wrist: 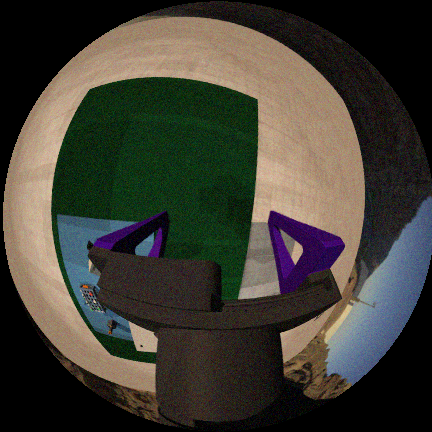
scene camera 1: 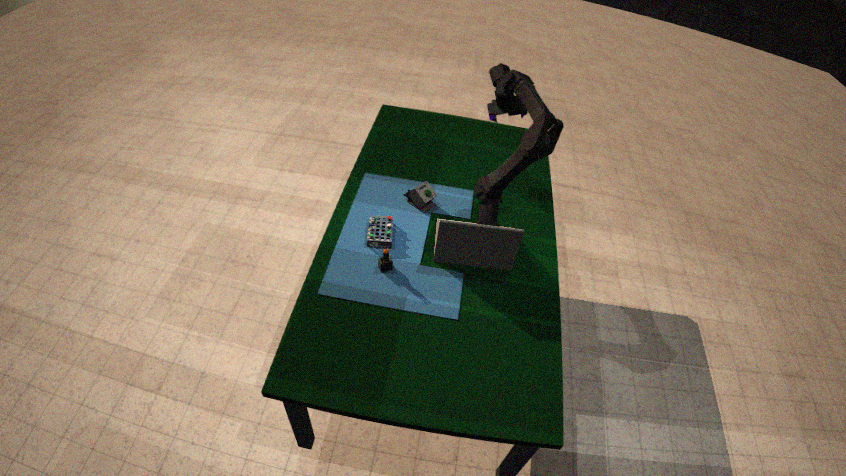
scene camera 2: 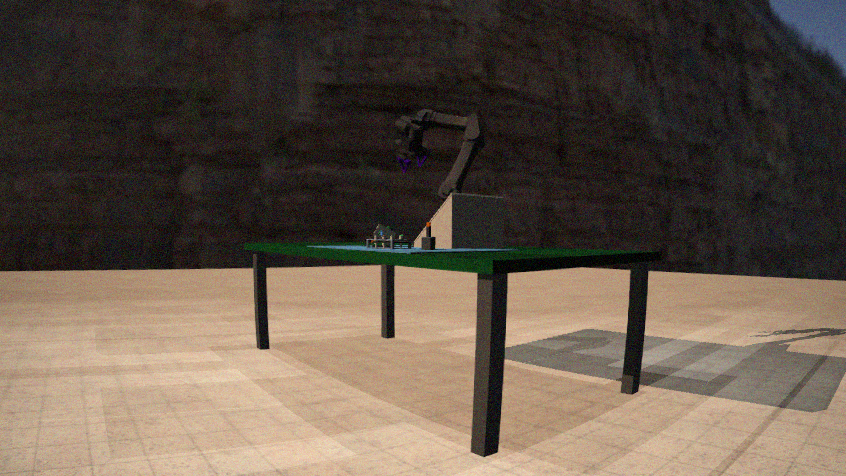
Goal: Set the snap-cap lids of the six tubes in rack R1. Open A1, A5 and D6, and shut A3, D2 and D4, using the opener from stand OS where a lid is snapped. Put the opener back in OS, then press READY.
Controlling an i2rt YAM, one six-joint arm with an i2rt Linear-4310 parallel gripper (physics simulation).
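Places are measured from the arm's base along level axes (x ahead, y left, z up), in millimetres.
Pixels of known places: gripper, fingertip midpoint: (wrist: 218,216) (scene camera 1: 509,118) (scene camera 2: 411,169); arm's base, origin of the base link: (scene camera 1: 486,224) (scene camera 2: 467,215).
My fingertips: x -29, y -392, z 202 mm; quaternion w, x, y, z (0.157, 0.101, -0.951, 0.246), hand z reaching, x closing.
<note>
Ahead of a thing's pixels: the offset from my fingertips to its middle. Level surfaces: height alone.
Rack R1 {391 mm ahead, 404 mm left, 291 mm down} (scene camera 1: 379,243) (wrist: 92,298) stands on the blue mat, with small red, green and white lids on it. The lids are too small to tell open from shut. The opener {341 mm ahead, 557 mm left, 275 mm down} (scene camera 1: 386,253) (scene camera 2: 428,225) stands upright, orange end up, in the dark stand OS {341 mm ahead, 557 mm left, 301 mm down} (scene camera 1: 385,265) (scene camera 2: 428,243) beside the rack. A grey tilted box {273 mm ahead, 202 mm left, 279 mm down} (scene camera 1: 421,189) with a green button {254 mm ahead, 214 mm left, 257 mm down} (scene camera 1: 428,193) sits on the mat behind the rack; READY cannot be read. My gripper (scene camera 2: 412,166) (wrist: 218,216), with purple fingers, is open and empty, high above the far end of the table, away from rack and stand.
The blue mat {320 mm down} (scene camera 1: 354,278) lies on the green table {324 mm down} (scene camera 1: 414,355) (wrist: 170,150). A large grey block (scene camera 1: 479,245) (scene camera 2: 478,220) stands by the arm's base at the mat's right side. In the wrist view the gripper body hides part of the mat.
</note>
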